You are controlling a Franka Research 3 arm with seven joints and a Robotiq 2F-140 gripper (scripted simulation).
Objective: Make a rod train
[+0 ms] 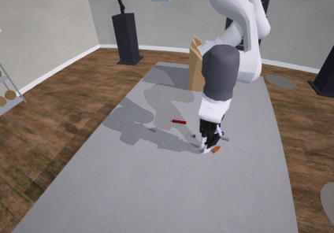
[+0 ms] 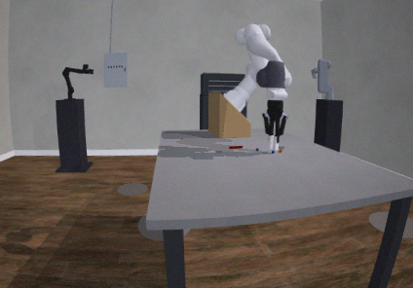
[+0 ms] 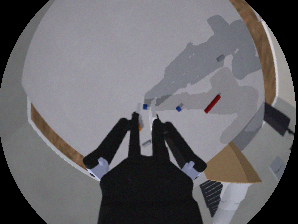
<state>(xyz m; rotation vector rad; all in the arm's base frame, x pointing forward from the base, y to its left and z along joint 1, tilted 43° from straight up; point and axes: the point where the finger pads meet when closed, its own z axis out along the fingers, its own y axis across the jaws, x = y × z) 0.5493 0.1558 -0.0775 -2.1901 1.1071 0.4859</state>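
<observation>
Now: hand 140 mm to the left of the red rod, 140 mm past it and 50 mm above it. Round my hand: orange rod 50 mm to the left, 50 mm below, 20 mm behind.
</observation>
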